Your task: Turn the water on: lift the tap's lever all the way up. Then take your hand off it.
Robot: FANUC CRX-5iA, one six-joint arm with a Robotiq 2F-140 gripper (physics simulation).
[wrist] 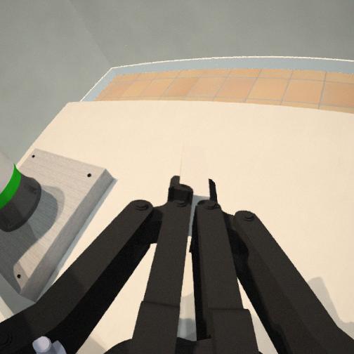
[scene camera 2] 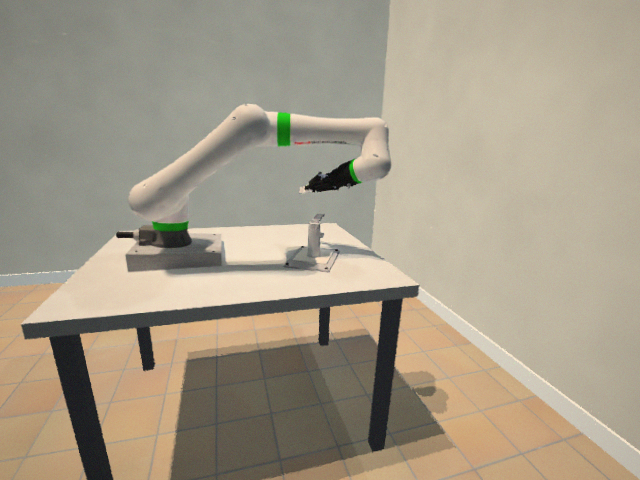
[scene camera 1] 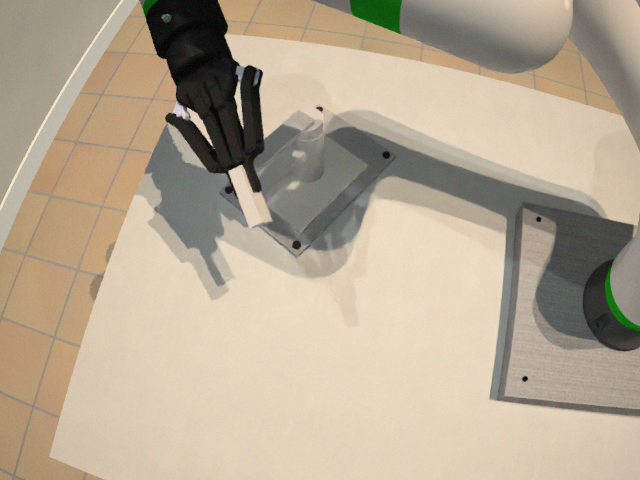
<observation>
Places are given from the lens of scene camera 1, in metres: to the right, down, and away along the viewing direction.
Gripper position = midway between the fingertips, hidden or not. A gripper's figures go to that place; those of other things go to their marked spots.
my gripper (scene camera 1: 261,224): -0.06, -0.02, 0.59
square base plate (scene camera 1: 378,158): 0.10, -0.13, 0.90
</observation>
